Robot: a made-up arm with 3 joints.
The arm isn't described. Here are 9 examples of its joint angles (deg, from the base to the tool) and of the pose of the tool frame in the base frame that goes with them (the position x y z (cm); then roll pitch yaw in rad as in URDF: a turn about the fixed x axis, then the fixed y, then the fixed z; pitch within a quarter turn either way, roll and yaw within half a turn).
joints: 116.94 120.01 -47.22
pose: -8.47 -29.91 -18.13 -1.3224 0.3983 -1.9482
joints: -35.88 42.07 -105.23
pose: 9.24 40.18 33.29 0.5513 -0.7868 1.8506
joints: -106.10 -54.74 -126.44
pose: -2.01 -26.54 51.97 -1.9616 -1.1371 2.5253
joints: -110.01 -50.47 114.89
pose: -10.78 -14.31 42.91 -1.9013 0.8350 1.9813
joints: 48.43 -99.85 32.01
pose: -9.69 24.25 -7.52 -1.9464 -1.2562 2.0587
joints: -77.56 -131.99 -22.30
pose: -17.67 -3.30 42.29 1.7402 -0.5453 -2.3803
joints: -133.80 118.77 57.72
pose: -0.53 -19.25 29.79 1.2157 0.2903 1.8424
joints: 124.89 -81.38 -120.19
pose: -6.97 -16.34 -40.04 1.6656 0.4385 -1.6541
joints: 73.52 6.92 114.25
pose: -8.33 17.95 -25.48 0.9106 -1.0937 -2.6637
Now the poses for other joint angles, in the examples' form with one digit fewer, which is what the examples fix.
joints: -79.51 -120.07 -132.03
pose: -12.6 1.3 58.6 -1.688 -0.675 1.127
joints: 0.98 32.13 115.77
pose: -5.7 37.8 16.6 -0.508 -0.249 -1.960
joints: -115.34 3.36 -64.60
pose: 13.4 -22.8 42.1 2.435 -0.974 -0.704
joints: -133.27 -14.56 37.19
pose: -0.2 -25.1 22.8 2.519 0.616 0.335
